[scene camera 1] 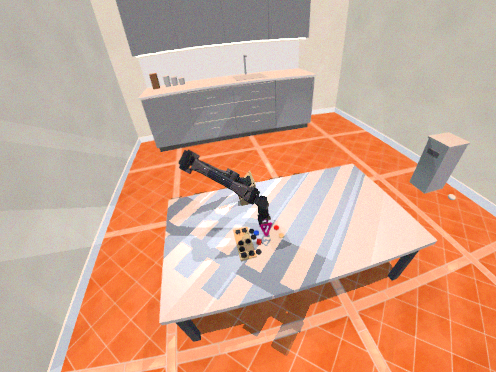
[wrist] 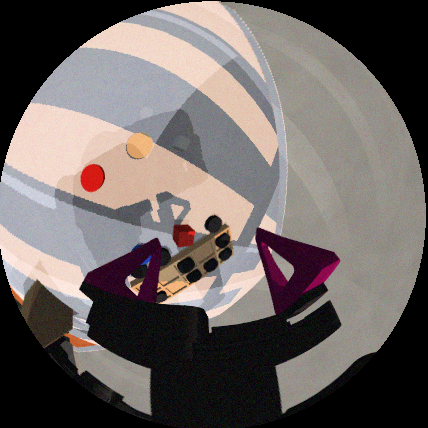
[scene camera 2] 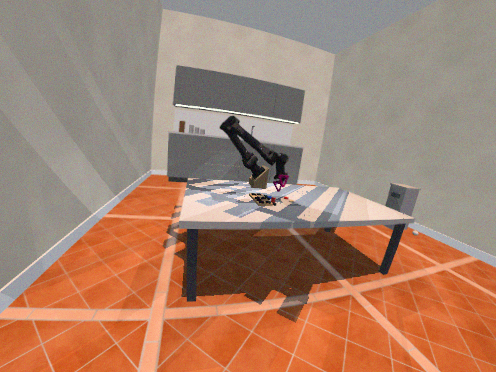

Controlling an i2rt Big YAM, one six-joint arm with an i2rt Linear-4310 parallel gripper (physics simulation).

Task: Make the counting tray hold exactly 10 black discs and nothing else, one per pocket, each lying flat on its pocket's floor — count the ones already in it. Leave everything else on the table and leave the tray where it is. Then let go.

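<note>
The tan counting tray (scene camera 1: 239, 237) (wrist: 173, 285) holds several black discs in its pockets; some pockets look bare, and the left finger hides one end in the wrist view. Outside it, one black disc (scene camera 1: 258, 251) (wrist: 213, 223) lies by one end. Two more, a black disc (scene camera 1: 251, 231) (wrist: 139, 271) and another black disc (scene camera 1: 254, 237) (wrist: 162, 257), lie near the other end, beside a blue disc (scene camera 1: 256, 233) (wrist: 146, 258) partly hidden by the finger. My gripper (scene camera 1: 267, 235) (scene camera 2: 279, 189) (wrist: 206, 238) is open and empty, above the table beside the tray.
A red cube (scene camera 1: 259, 241) (wrist: 184, 235) sits close to the tray's long side. A red disc (scene camera 1: 276, 227) (wrist: 92, 177) and a tan disc (scene camera 1: 281, 235) (wrist: 139, 145) lie farther out on the table. The arm's base stands at the table's back edge.
</note>
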